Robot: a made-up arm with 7 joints.
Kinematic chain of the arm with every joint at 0, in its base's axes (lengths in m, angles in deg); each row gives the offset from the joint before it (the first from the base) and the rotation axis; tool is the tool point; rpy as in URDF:
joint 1: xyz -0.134 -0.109 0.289 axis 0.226 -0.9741 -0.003
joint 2: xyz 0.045 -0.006 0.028 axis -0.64 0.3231 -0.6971
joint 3: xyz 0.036 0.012 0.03 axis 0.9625 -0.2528 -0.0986
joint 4: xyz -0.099 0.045 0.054 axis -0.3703 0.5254 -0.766
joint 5: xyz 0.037 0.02 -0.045 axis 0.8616 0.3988 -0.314
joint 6: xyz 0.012 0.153 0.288 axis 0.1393 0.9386 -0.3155
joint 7: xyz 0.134 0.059 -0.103 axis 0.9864 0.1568 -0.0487
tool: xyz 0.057 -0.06 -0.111 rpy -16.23 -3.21 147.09
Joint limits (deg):
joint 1: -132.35..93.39
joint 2: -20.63..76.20
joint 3: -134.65..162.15
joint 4: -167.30..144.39
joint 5: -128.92..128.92
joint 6: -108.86..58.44
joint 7: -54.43..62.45
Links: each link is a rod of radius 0.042 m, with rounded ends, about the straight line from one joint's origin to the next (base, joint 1, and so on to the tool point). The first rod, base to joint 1, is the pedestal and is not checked.
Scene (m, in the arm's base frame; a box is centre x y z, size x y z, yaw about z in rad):
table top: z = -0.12
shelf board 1: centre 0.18 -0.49 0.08 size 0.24 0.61 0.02 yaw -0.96
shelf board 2: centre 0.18 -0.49 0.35 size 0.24 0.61 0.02 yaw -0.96
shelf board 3: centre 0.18 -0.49 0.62 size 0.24 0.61 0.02 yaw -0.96
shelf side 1: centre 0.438 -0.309 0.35 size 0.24 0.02 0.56 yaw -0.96
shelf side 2: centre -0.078 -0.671 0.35 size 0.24 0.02 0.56 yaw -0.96
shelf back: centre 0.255 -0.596 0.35 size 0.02 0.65 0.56 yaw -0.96
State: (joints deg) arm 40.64 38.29 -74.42 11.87 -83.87 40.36 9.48
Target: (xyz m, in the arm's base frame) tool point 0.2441 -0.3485 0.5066
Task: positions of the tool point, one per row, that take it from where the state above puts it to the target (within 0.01 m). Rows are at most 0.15 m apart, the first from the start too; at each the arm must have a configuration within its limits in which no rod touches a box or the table.
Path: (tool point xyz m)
1: -0.1076 -0.1752 0.1828
2: -0.0035 -0.1534 0.1931
3: 0.0874 -0.1411 0.2606
4: 0.1383 -0.1487 0.3739
5: 0.1285 -0.1833 0.5066
6: 0.1708 -0.2379 0.5185
7: 0.2100 -0.2933 0.5186
8: 0.2441 -0.3485 0.5066

